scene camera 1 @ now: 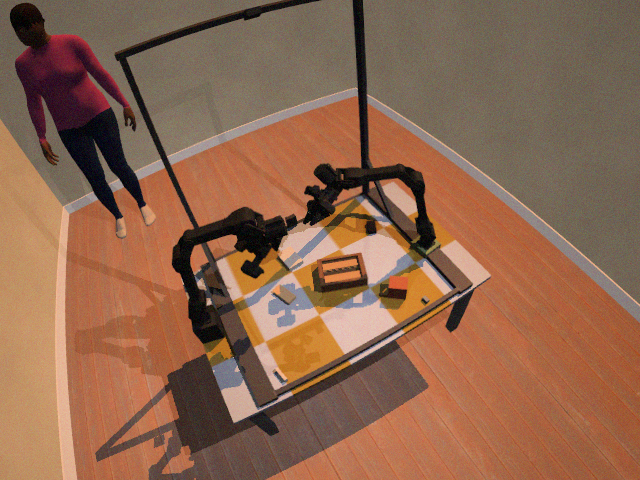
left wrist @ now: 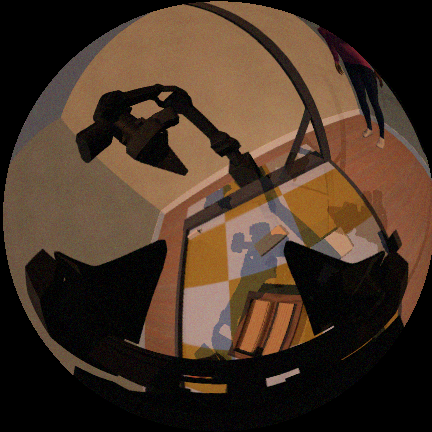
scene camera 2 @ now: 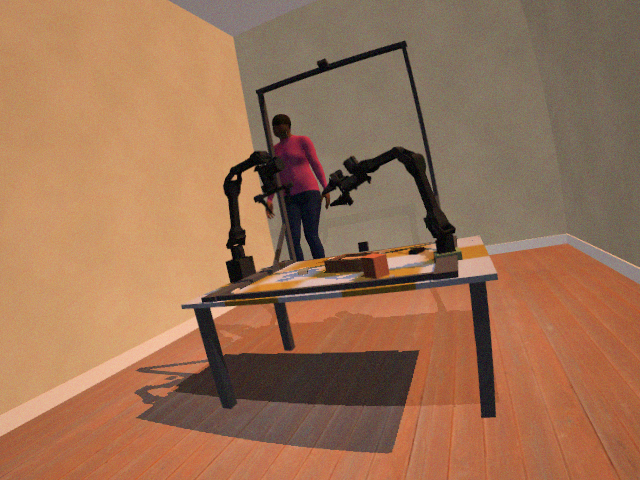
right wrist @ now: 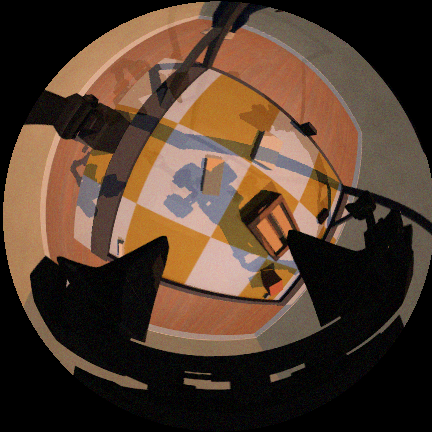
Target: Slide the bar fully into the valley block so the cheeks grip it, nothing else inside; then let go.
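Where they show: left gripper, between the fingertips: [scene camera 1: 306, 224] [left wrist: 227, 247] [scene camera 2: 326, 200] [right wrist: 350, 228]; right gripper, between the fingertips: [scene camera 1: 269, 261] [left wrist: 183, 173] [scene camera 2: 280, 209] [right wrist: 229, 239]; left arm's base, origin of its link: [scene camera 1: 426, 242] [scene camera 2: 446, 251]; right arm's base, origin of its link: [scene camera 1: 202, 317] [left wrist: 238, 160] [scene camera 2: 238, 258] [right wrist: 95, 123].
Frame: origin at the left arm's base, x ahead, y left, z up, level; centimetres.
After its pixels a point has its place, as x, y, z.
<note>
A brown open-topped box [scene camera 1: 341, 272] [scene camera 2: 343, 264] {41.8, -5.3, 0.3} [left wrist: 267, 326] {40.1, -11.7, -1.6} [right wrist: 275, 226] stands mid-table with two pale orange strips inside and a dark gap between them; it may be the valley block. A red-orange block [scene camera 1: 397, 287] {28.8, 11.3, 4.4} [scene camera 2: 376, 265] {25.8, 14.0, 1.6} [right wrist: 272, 282] {30.0, 7.6, 3.4} stands apart from it. A flat tan piece [scene camera 1: 283, 294] {64.9, -18.6, -1.4} [left wrist: 271, 241] {63.4, -19.4, -1.4} [right wrist: 213, 176] {64.3, -19.0, -1.4} and a pale block [scene camera 1: 291, 256] {51.4, -33.6, -1.0} [left wrist: 339, 242] {52.0, -36.4, -0.9} [right wrist: 270, 144] {52.4, -35.5, -0.9} lie to its left in scene camera 1. I cannot tell which piece is the bar. My left gripper [scene camera 2: 328, 199] {47.4, -20.0, 27.9} [left wrist: 227, 247] {47.4, -20.0, 27.9} and right gripper [scene camera 2: 279, 200] {67.3, -13.8, 27.9} [right wrist: 227, 240] {67.3, -13.8, 27.9} are open, empty and high above the table.
A small dark block [scene camera 1: 371, 226] {11.9, -24.8, -1.3} [right wrist: 322, 216] {13.1, -24.5, -1.3} stands near the table's back edge. A small pale piece [scene camera 1: 279, 375] {85.0, 11.8, -0.8} [right wrist: 120, 245] {84.5, 9.0, -0.8} lies near the front-left corner in scene camera 1. A dark frame [scene camera 1: 362, 103] {-1.4, -45.0, 51.1} [scene camera 2: 421, 113] {-3.3, -44.1, 61.8} rises behind the table. A person [scene camera 1: 77, 87] [scene camera 2: 298, 160] stands beyond it.
</note>
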